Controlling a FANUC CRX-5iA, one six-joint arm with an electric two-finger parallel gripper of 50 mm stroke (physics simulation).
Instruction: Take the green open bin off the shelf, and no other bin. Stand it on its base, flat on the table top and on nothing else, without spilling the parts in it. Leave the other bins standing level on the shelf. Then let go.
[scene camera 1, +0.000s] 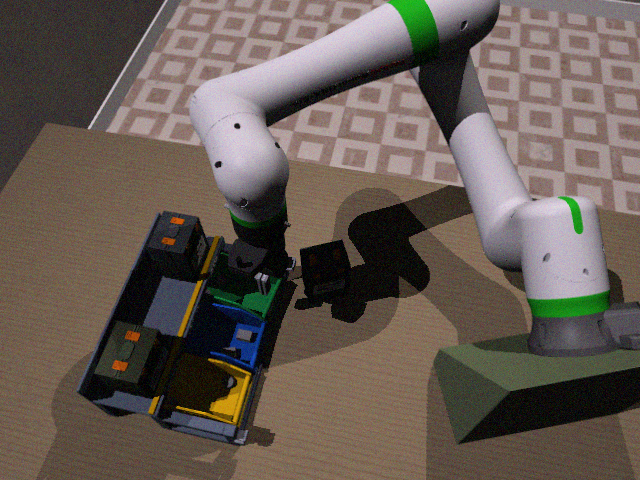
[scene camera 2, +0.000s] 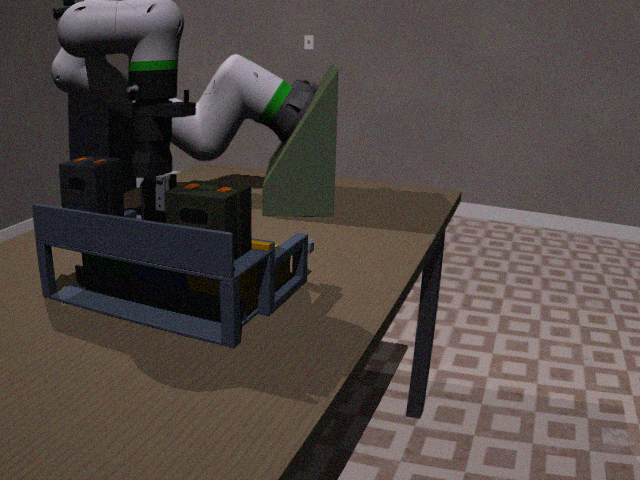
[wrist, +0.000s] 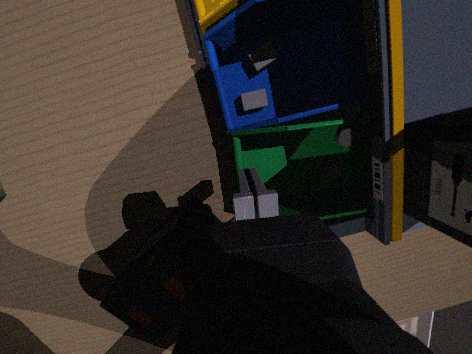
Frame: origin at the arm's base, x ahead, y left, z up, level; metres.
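Seen in the pictures: gripper, fingertip midpoint: (scene camera 1: 265, 290) (scene camera 2: 162, 209) (wrist: 247, 180); arm's base, origin of the base link: (scene camera 1: 575, 345) (scene camera 2: 299, 118).
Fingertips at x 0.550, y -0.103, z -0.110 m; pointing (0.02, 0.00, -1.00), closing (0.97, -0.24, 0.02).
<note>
Pixels of each thing's top centre, then the offset from my fingertips to it.
- green bin, middle of its top: (wrist: 323, 174) (scene camera 1: 233, 278) dx +0.073, dy -0.026, dz -0.013 m
- blue bin, middle of its top: (wrist: 307, 54) (scene camera 1: 215, 328) dx +0.087, dy +0.084, dz -0.018 m
- round grey part, middle of its top: (wrist: 347, 137) dx +0.144, dy -0.017, dz -0.079 m
- yellow bin, middle of its top: (scene camera 2: 240, 246) (scene camera 1: 196, 383) dx +0.099, dy +0.195, dz -0.018 m
- olive case, middle of its top: (scene camera 2: 208, 187) (scene camera 1: 126, 350) dx +0.198, dy +0.186, dz +0.100 m
The green bin (scene camera 1: 254, 302) (wrist: 262, 159) sits in the front row of the shelf (scene camera 1: 206, 428) (scene camera 2: 129, 227) (wrist: 396, 75), at the end beside the blue bin (scene camera 1: 252, 351) (wrist: 232, 82). It looks upright, with a round grey part (wrist: 344, 137) inside; its far side is in deep shadow. The yellow bin (scene camera 1: 236, 405) (wrist: 215, 11) stands beyond the blue one. My gripper (scene camera 1: 262, 283) (wrist: 247, 180) is shut, fingers together with nothing between them, over the green bin just inside its front wall. The gap between fingertips and bin is hard to judge. The green bin is hidden in the second scene view.
A dark case (scene camera 1: 175, 242) (scene camera 2: 87, 180) and an olive case (scene camera 1: 128, 356) (scene camera 2: 209, 206) stand in the shelf's rear row. Another dark case (scene camera 1: 325, 266) (wrist: 173, 288) stands on the table close to the front of the shelf. The arm's green wedge mount (scene camera 1: 480, 387) (scene camera 2: 310, 165) is farther off.
</note>
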